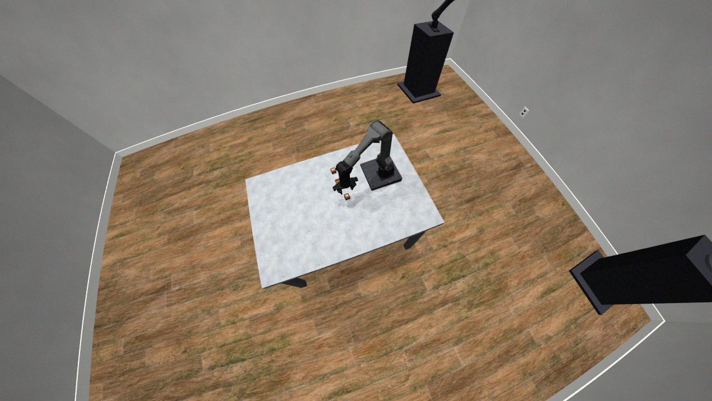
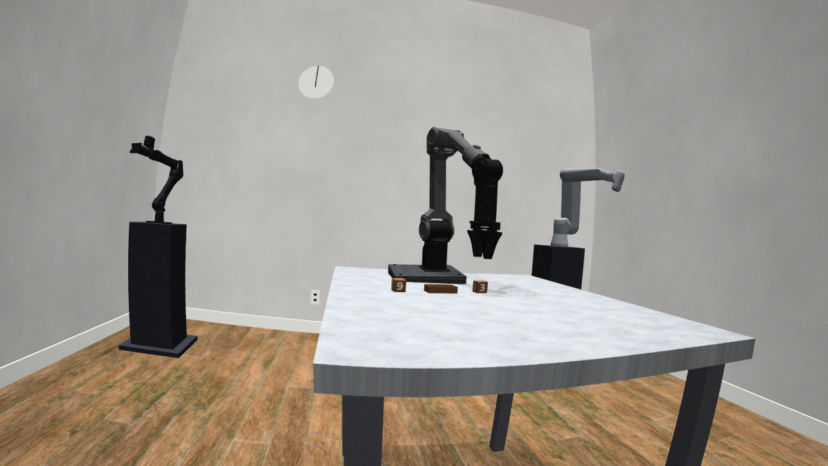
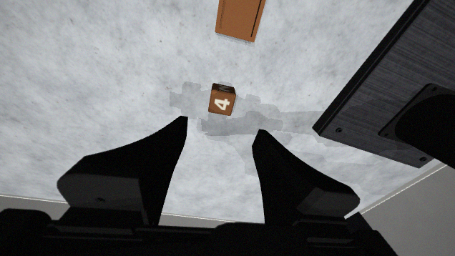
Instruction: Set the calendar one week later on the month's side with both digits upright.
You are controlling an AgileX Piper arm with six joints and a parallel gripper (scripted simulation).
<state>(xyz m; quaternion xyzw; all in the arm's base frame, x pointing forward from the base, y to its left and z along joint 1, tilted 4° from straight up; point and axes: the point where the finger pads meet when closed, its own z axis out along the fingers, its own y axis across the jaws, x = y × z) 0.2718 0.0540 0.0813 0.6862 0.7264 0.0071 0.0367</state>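
The brown cube is 8 cm below my hand. Also, from my hand: tray (1 cm ahead, 11 cm to the right, 9 cm below).
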